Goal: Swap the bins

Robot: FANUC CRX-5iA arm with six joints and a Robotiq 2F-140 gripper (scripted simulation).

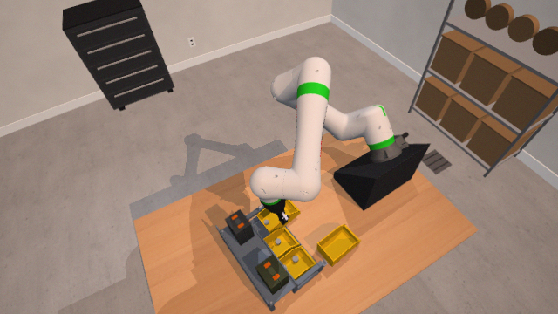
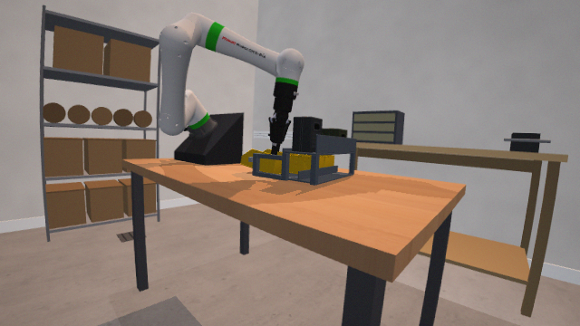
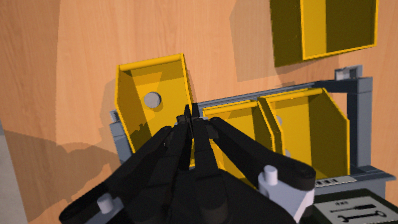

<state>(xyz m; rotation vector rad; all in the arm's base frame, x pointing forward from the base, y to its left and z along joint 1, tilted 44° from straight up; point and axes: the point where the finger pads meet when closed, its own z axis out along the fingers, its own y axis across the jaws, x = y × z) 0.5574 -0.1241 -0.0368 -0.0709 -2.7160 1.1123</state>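
My hand is 70 mm to the left of the grey round part, 60 mm above it and 30 mm past it. Round my hand: grey shelf (110 mm ahead, 70 mm to the left, 30 mm below).
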